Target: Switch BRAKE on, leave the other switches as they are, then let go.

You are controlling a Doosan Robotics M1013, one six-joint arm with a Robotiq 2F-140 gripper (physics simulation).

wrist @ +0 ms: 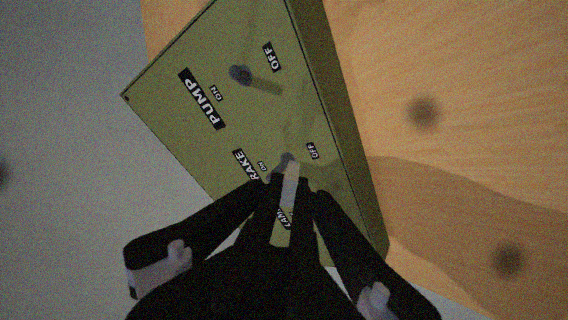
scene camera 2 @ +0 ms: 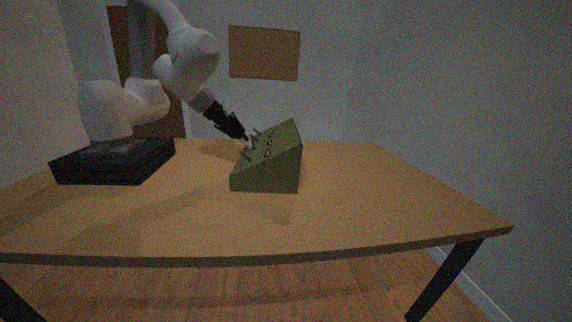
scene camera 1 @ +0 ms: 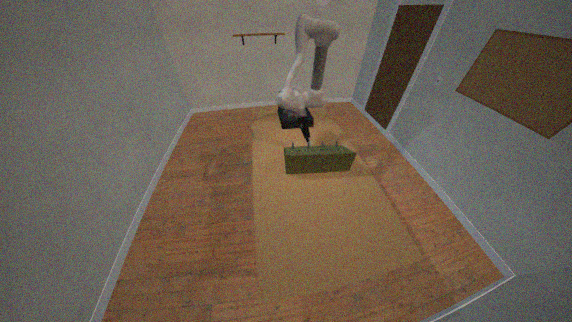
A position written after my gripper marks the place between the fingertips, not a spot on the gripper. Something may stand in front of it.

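What I can see is my gripper (scene camera 2: 252, 146), and the wrist view shows me that same gripper (wrist: 292, 170) as well.
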